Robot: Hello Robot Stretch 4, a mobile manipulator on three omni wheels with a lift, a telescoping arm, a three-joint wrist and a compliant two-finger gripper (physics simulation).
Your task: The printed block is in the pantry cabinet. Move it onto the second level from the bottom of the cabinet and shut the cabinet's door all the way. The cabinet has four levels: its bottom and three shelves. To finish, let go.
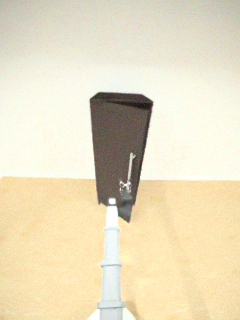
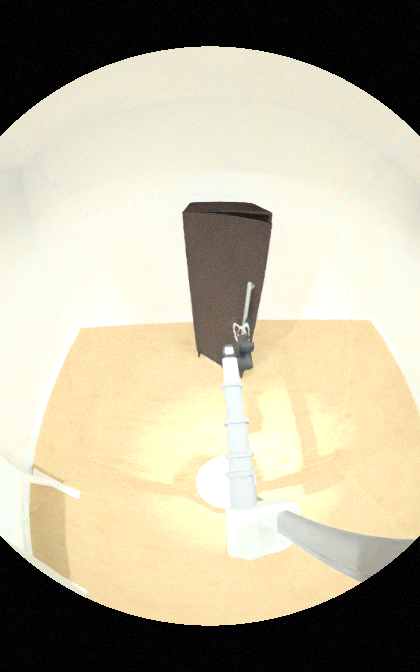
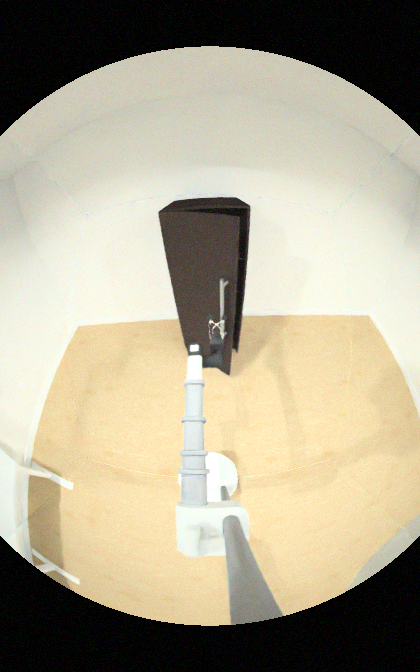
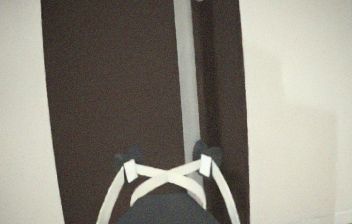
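Seen in the pictures: gripper, between the fingertips: (image 1: 125, 178) (image 3: 216, 314) (image 4: 168, 155); robot's base, origin of its link: (image 3: 208, 476).
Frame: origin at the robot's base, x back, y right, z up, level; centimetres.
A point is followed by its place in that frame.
Observation:
The dark brown pantry cabinet (image 1: 120, 96) @(z 137.3, x -139.8, y 6.6 cm) (image 2: 225, 206) (image 3: 215, 202) @(z 137.3, x -132.8, y 14.4 cm) stands against the back wall. Its door (image 1: 117, 135) @(z 114.7, x -98.7, y 3.5 cm) (image 2: 225, 250) (image 3: 200, 260) @(z 110.7, x -98.6, y 3.7 cm) (image 4: 115, 75) @(z 95.2, x -99.3, y 2.8 cm) is ajar, with a gap along the right side. A long grey upright handle (image 1: 131, 167) @(z 92.0, x -88.3, y 15.4 cm) (image 2: 247, 300) (image 3: 222, 300) @(z 95.0, x -82.8, y 13.9 cm) (image 4: 186, 75) @(z 92.8, x -82.8, y 13.2 cm) is on the door's right part. My gripper (image 1: 125, 183) (image 2: 241, 326) (image 3: 216, 323) (image 4: 168, 155) @(z 83.7, x -84.4, y 10.6 cm) is part open at the handle's lower part, with its right fingertip close beside the bar; contact cannot be told. The printed block does not show; the door hides most of the inside.
My telescoping arm (image 1: 111, 250) @(z 95.5, x -29.1, y 0.0 cm) (image 2: 237, 435) (image 3: 193, 435) @(z 95.8, x -19.2, y 0.4 cm) reaches forward over the wooden floor (image 1: 50, 240) @(z -2.7, x -72.8, y -69.3 cm) (image 2: 135, 370) (image 3: 125, 400) @(z -2.7, x -66.6, y -79.4 cm) to the door's lower part. Pale walls stand behind and on both sides. White bars (image 2: 60, 486) (image 3: 57, 480) show at the lower left.

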